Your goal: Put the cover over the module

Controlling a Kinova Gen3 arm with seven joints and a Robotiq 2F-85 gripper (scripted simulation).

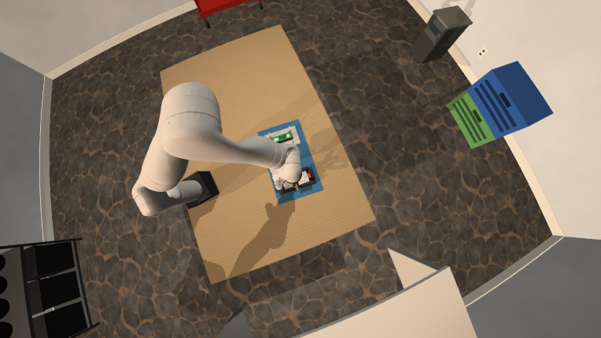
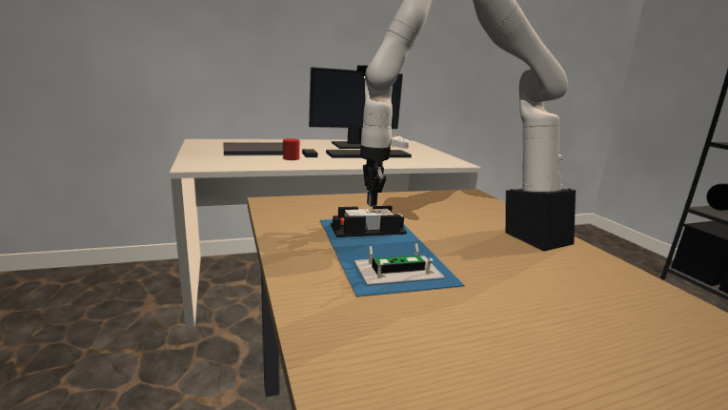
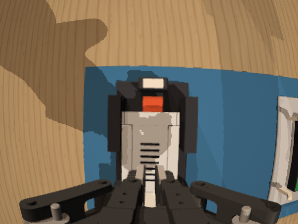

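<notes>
Right now the cover is 60 mm below my hand and 10 mm ahead of it.
</notes>
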